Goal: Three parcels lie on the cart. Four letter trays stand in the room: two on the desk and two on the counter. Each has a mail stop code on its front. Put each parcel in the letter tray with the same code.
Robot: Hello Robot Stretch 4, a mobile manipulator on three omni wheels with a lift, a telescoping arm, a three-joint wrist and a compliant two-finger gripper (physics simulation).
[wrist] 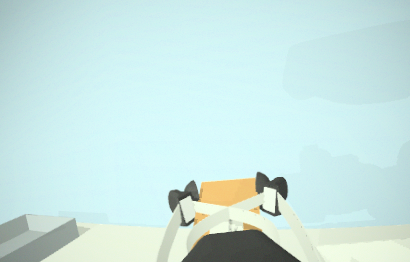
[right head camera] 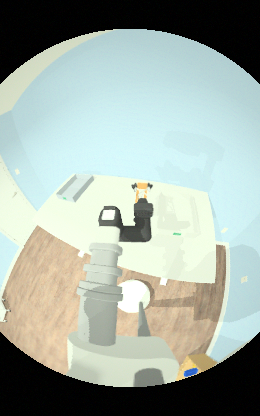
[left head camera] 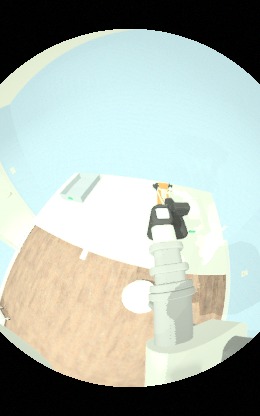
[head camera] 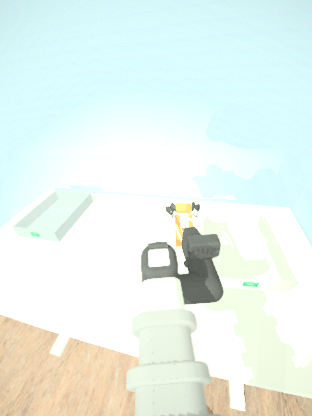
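Pixels of known places: gripper, fingertip midpoint: (wrist: 227, 191) (right head camera: 141, 183) (left head camera: 161, 183) (head camera: 182, 205); robot's base, origin of the base link: (right head camera: 132, 295) (left head camera: 139, 295).
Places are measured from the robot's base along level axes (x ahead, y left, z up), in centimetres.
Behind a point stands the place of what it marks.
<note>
My gripper (head camera: 183, 209) @[z 116.4, x 58.2, y -9.2 cm] (left head camera: 162, 187) @[z 116.4, x 58.2, y -9.2 cm] (right head camera: 142, 187) @[z 116.4, x 58.2, y -9.2 cm] (wrist: 227, 191) @[z 116.4, x 58.2, y -9.2 cm] is shut on an orange parcel (head camera: 183, 205) @[z 117.6, x 56.4, y -9.3 cm] (left head camera: 163, 185) @[z 117.2, x 55.4, y -9.5 cm] (right head camera: 142, 185) @[z 117.2, x 55.3, y -9.6 cm] (wrist: 229, 187) @[z 117.5, x 56.1, y -9.4 cm], with one fingertip on each side of it. The parcel is held in front of my wrist; its label is mostly hidden by the fingers. In the head views it shows over the white table, between two trays. A grey letter tray (head camera: 50, 235) @[z 96.4, x 69.9, y 49.7 cm] (left head camera: 91, 189) @[z 93.1, x 84.1, y 42.2 cm] (right head camera: 84, 190) @[z 93.3, x 83.2, y 42.7 cm] (wrist: 60, 236) @[z 95.6, x 95.2, y 39.4 cm] stands at the left. A pale letter tray (head camera: 272, 285) @[z 95.6, x 38.0, y -36.3 cm] (right head camera: 189, 234) @[z 95.8, x 37.8, y -37.4 cm] stands at the right. Both have green code labels, too small to read.
The white table (head camera: 110, 280) @[z 92.2, x 47.3, y 19.0 cm] (left head camera: 115, 220) @[z 92.2, x 51.7, y 18.1 cm] (right head camera: 65, 215) @[z 92.2, x 55.0, y 50.3 cm] stands against the pale blue wall (head camera: 150, 75) @[z 152.9, x 104.5, y -2.8 cm]. My arm (head camera: 165, 345) @[z 130.3, x 15.7, y 0.0 cm] reaches over its front edge. A tan object (right head camera: 202, 361) with a blue patch shows at the lower right. Wooden floor (left head camera: 85, 310) @[z -2.8, x -27.8, y 68.6 cm] lies in front of the table.
</note>
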